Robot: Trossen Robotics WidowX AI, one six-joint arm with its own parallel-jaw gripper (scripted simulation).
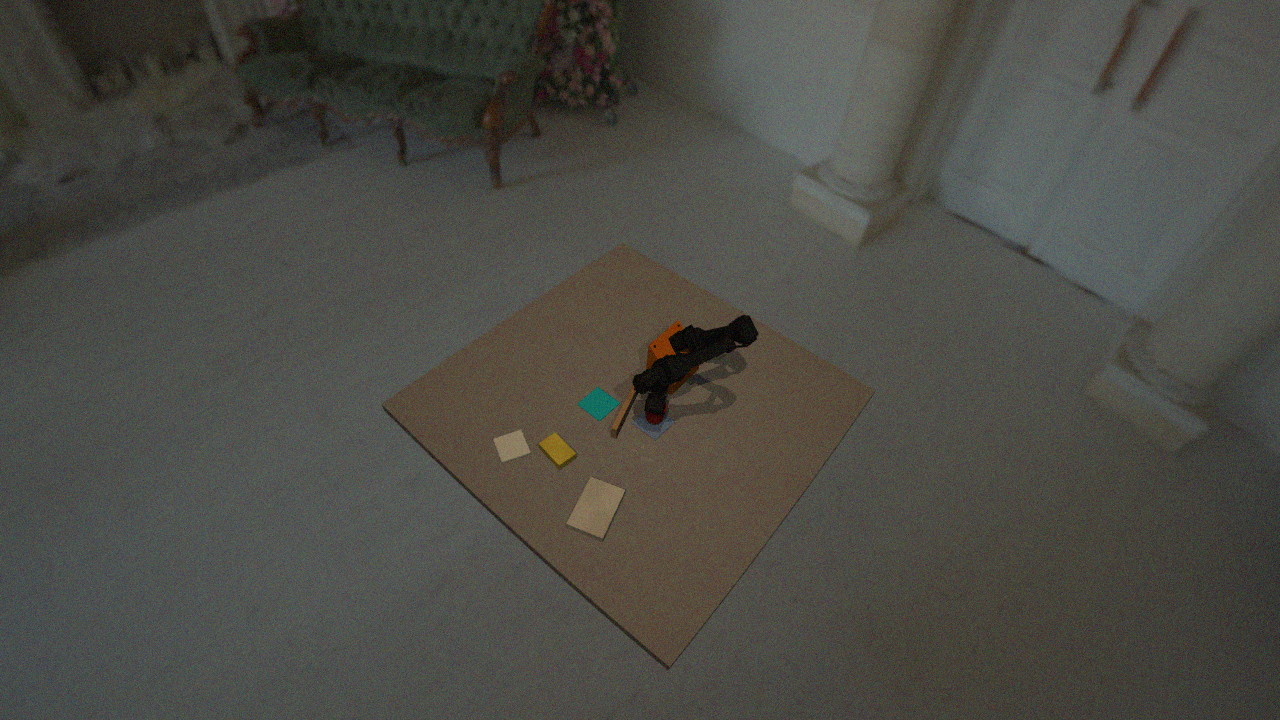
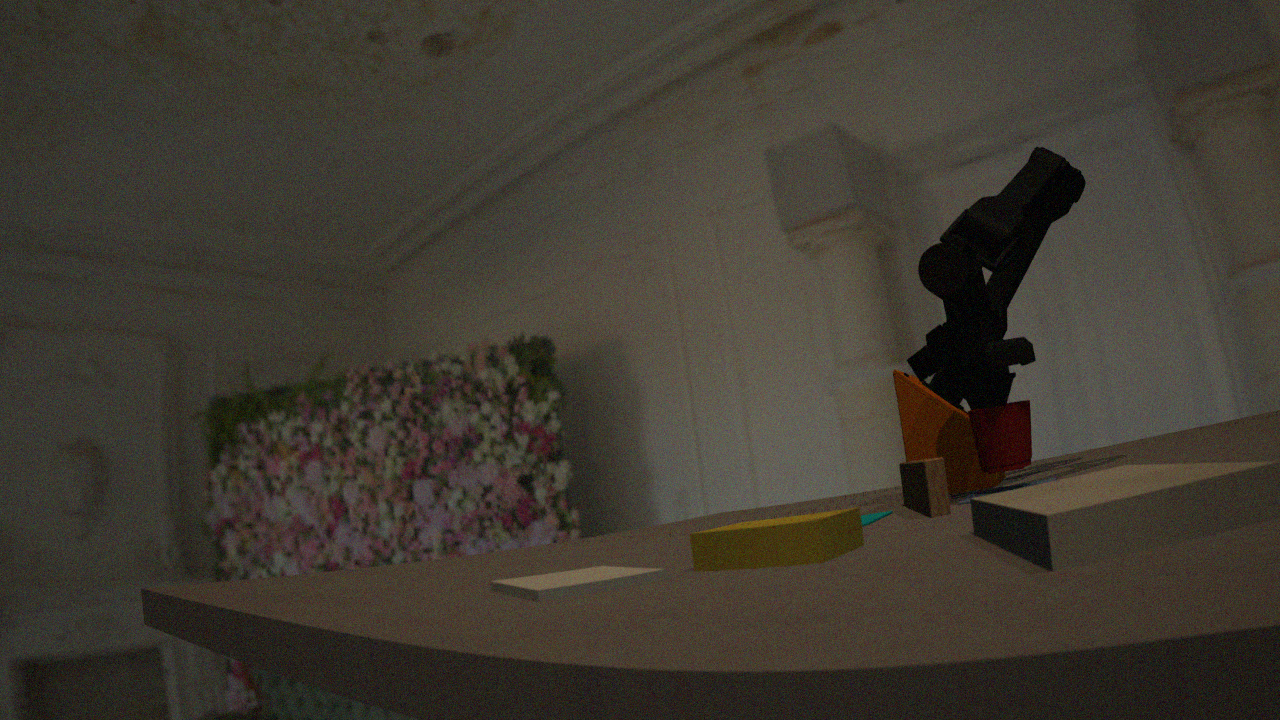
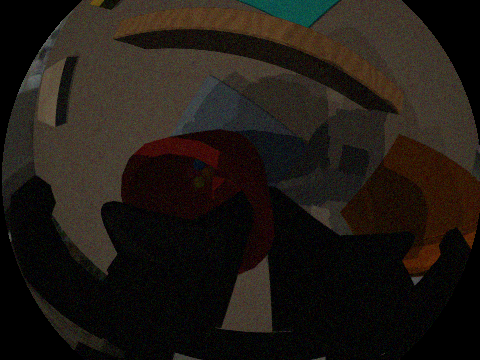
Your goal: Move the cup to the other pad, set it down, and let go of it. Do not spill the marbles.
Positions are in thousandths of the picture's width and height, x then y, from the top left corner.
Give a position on a cream slab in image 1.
464, 712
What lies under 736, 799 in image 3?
My gripper.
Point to a yellow block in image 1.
433, 622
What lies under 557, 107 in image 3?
A wooden bar.
